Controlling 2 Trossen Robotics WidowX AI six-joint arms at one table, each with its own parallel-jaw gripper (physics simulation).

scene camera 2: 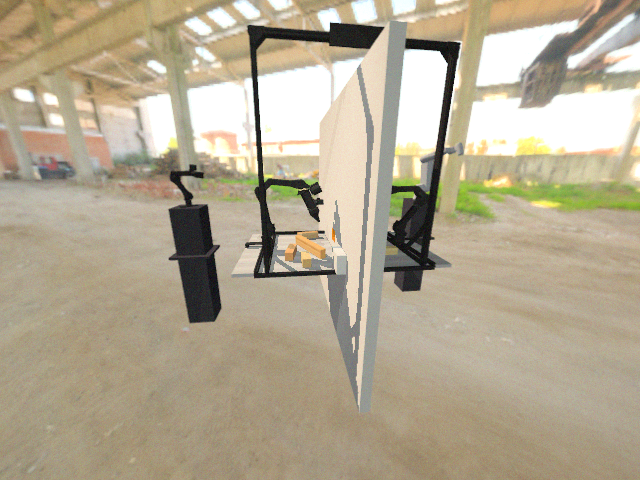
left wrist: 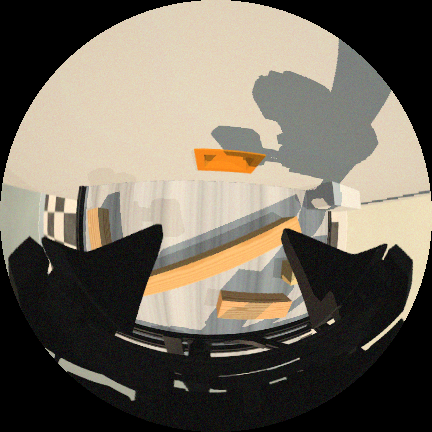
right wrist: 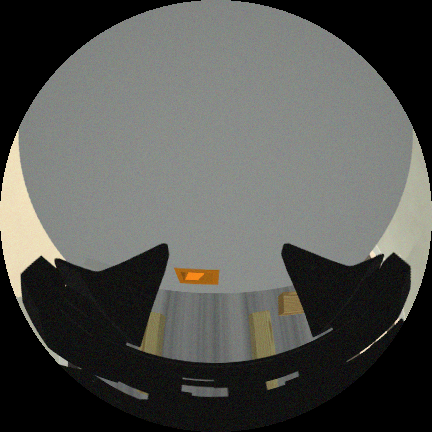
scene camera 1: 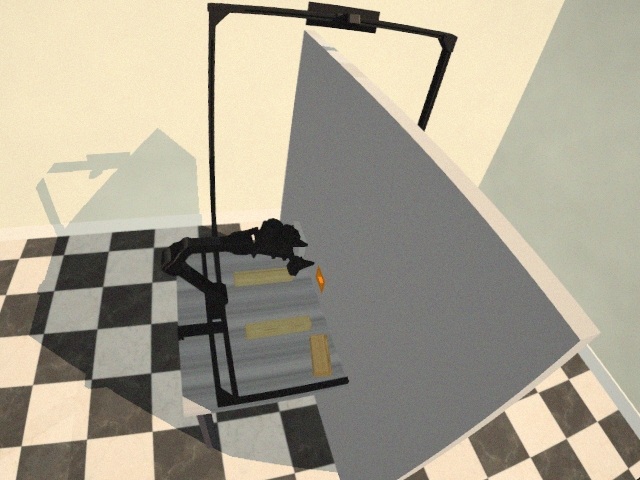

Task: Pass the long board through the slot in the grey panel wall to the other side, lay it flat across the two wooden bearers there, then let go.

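Frame: origin at the left arm's base, x left, y back, z up, level; metres.
Where they show: left gripper, fingertip midpoint: (scene camera 2: 318, 220) (left wrist: 224, 232); right gripper, fingertip midpoint: (right wrist: 227, 250) (scene camera 1: 310, 254); left arm's base, link origin: (left wrist: 199, 345); right arm's base, link origin: (scene camera 2: 399, 242) (scene camera 1: 215, 312).
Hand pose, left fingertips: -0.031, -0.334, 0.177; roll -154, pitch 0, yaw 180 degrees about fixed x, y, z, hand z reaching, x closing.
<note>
Each offset is from my left fingertips to the top centre of the thing, as dx, dy, dz. "spot": to the spot under its first point.
The long board {-0.009, +0.061, -0.137} (scene camera 2: 310, 246) (left wrist: 225, 257) lies diagonally on the left arm's side of the panel wall (scene camera 1: 413, 289) (left wrist: 150, 90) (right wrist: 215, 125). A finger hides its left end in the left wrist view. The orange-rimmed slot {spot: +0.010, -0.146, -0.120} (scene camera 1: 321, 287) (scene camera 2: 333, 235) (left wrist: 227, 168) (right wrist: 212, 279) is low in the wall. My left gripper (scene camera 2: 318, 210) (left wrist: 224, 232) is open and empty, above the board and near the wall. Two bearers, one {-0.126, -0.361, -0.152} (scene camera 1: 263, 277) (right wrist: 154, 332) and another {+0.137, -0.351, -0.152} (scene camera 1: 278, 327) (right wrist: 262, 335), lie parallel on the other side. My right gripper (scene camera 1: 310, 253) (right wrist: 227, 250) is open and empty, facing the wall.
Beside the board are an orange block {-0.097, +0.180, -0.146} (scene camera 2: 291, 252) (left wrist: 254, 306), a small yellowish block {-0.228, +0.099, -0.146} (scene camera 2: 306, 259) (left wrist: 288, 272) and another block {+0.279, +0.049, -0.152} (scene camera 2: 308, 235) (left wrist: 100, 229). A white block {spot: -0.384, -0.062, -0.128} (scene camera 2: 339, 261) (left wrist: 346, 196) sits against the wall. A wooden block {+0.284, -0.222, -0.158} (scene camera 1: 320, 355) (right wrist: 290, 304) lies near the bearers.
</note>
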